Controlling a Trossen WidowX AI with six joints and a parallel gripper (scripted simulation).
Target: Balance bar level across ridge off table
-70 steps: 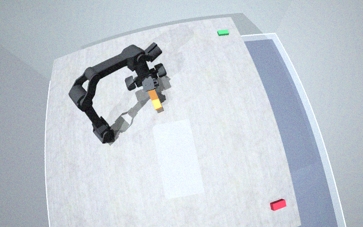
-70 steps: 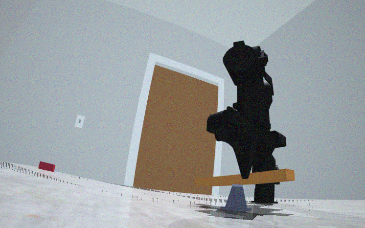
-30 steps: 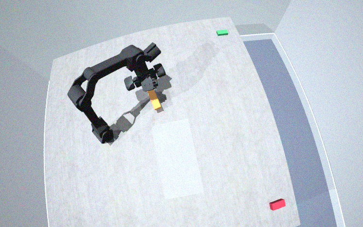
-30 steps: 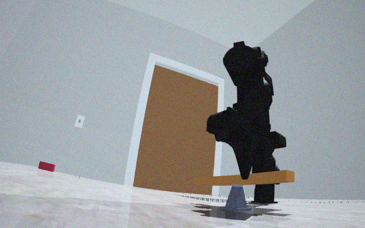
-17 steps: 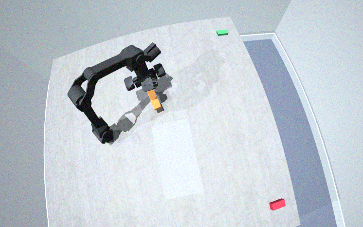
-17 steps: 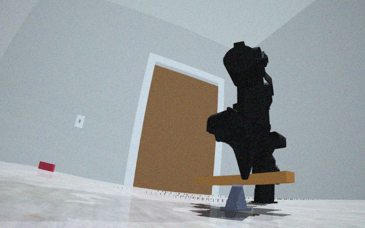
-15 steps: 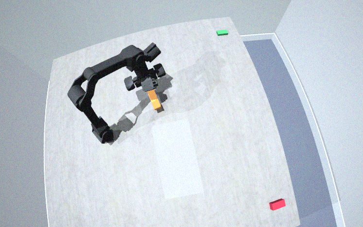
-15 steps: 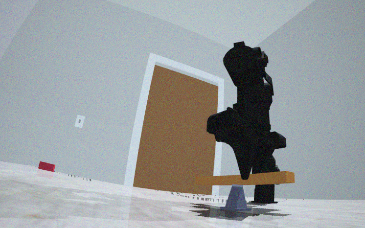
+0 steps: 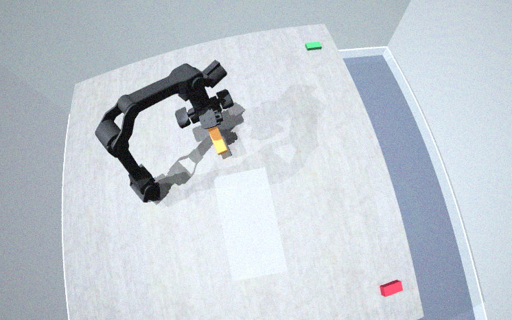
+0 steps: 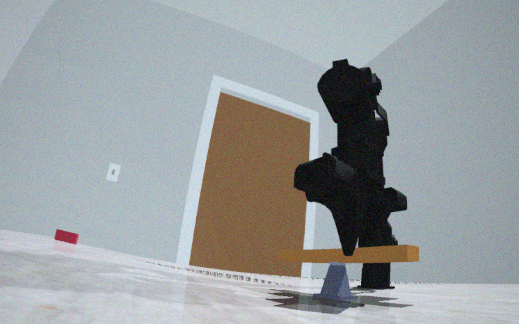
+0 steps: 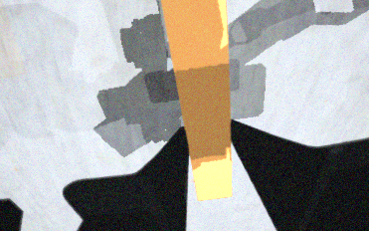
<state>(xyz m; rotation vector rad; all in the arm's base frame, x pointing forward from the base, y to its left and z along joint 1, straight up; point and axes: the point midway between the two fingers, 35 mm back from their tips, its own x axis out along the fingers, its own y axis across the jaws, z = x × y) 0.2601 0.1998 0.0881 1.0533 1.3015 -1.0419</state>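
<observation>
My gripper tip is now 30 mm to the left of the orange bar and 10 mm short of it. From my gripper tip the other things lie so: green block: 480 mm ahead, 300 mm to the left, 50 mm below; then red block: 700 mm to the right, 480 mm ahead, 40 mm below.
</observation>
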